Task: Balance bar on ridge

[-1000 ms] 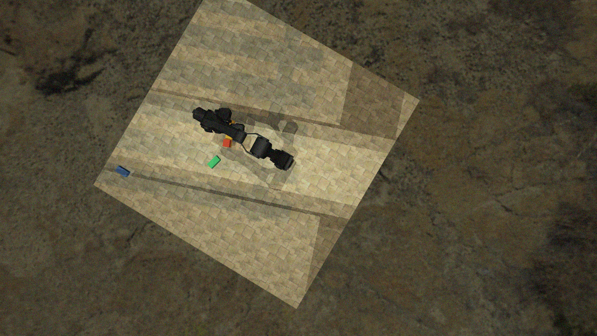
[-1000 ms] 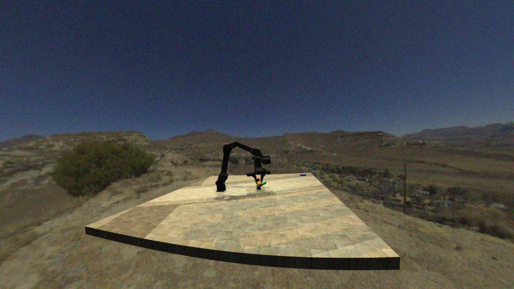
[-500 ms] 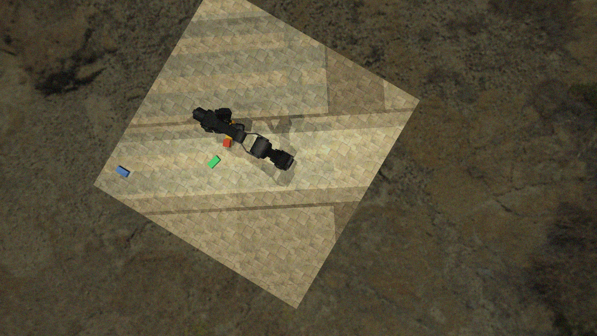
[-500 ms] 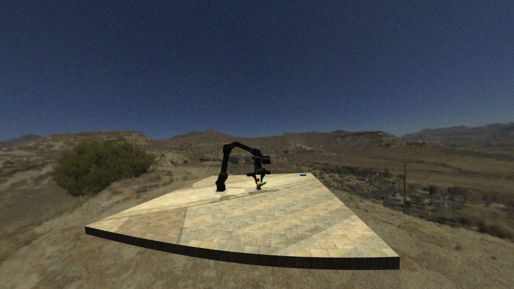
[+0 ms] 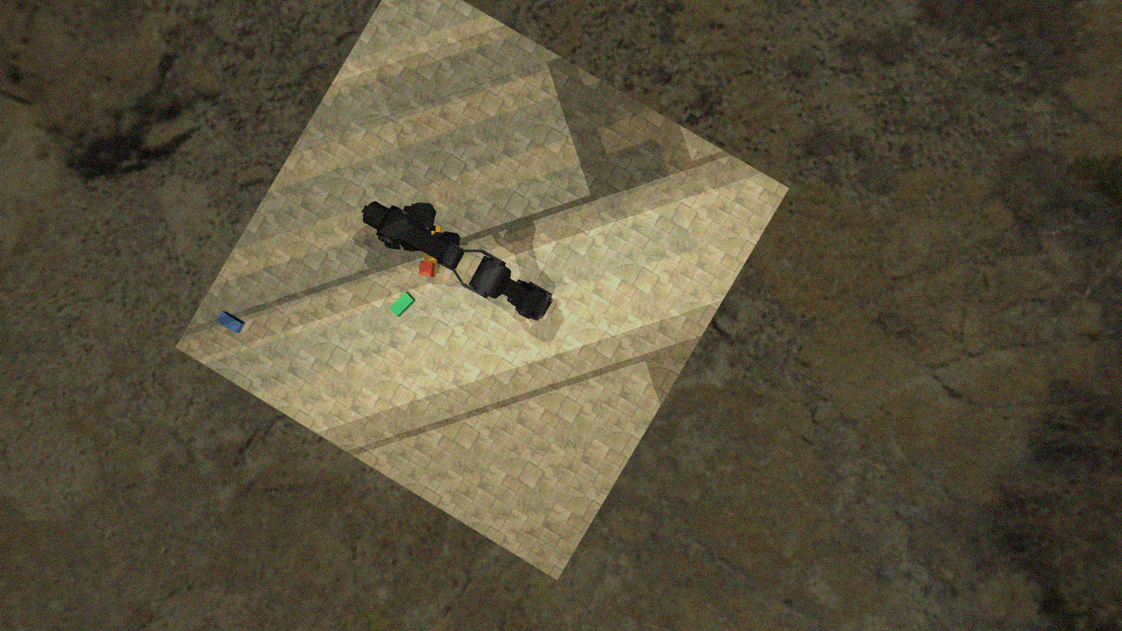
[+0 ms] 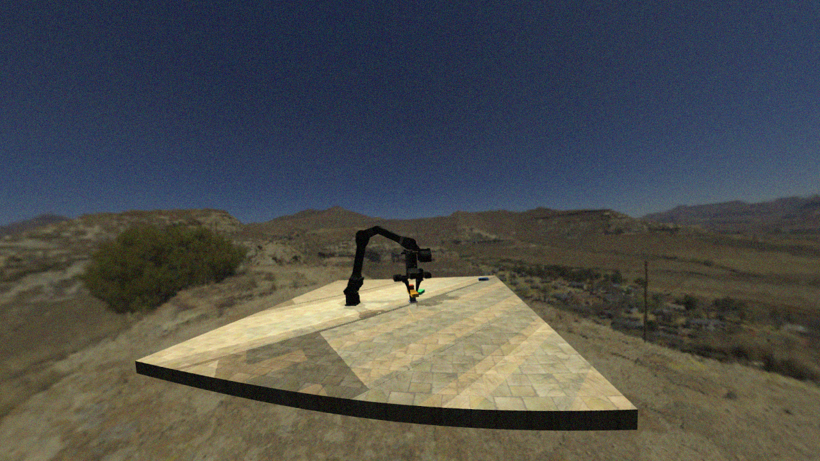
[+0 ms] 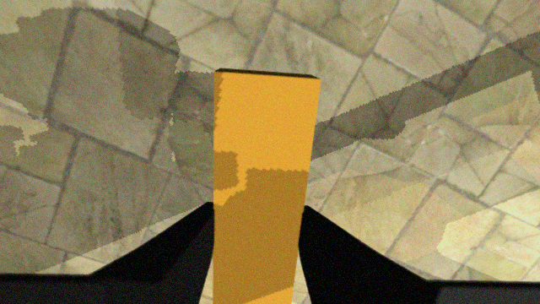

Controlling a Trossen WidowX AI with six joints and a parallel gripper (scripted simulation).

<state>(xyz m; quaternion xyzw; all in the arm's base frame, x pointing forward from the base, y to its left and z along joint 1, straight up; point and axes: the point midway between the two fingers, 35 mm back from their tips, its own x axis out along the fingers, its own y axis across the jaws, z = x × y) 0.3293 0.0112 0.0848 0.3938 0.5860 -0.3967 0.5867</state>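
The grey ridge block lies 1 cm behind my gripper tip, 3 cm to the left of it and 1 cm below it. Round my gripper tip: orange bar: 2 cm behind, 4 cm to the left, 1 cm above; blue block: 41 cm ahead, 49 cm to the left, 4 cm below; green block: 1 cm ahead, 19 cm to the left, 4 cm below.
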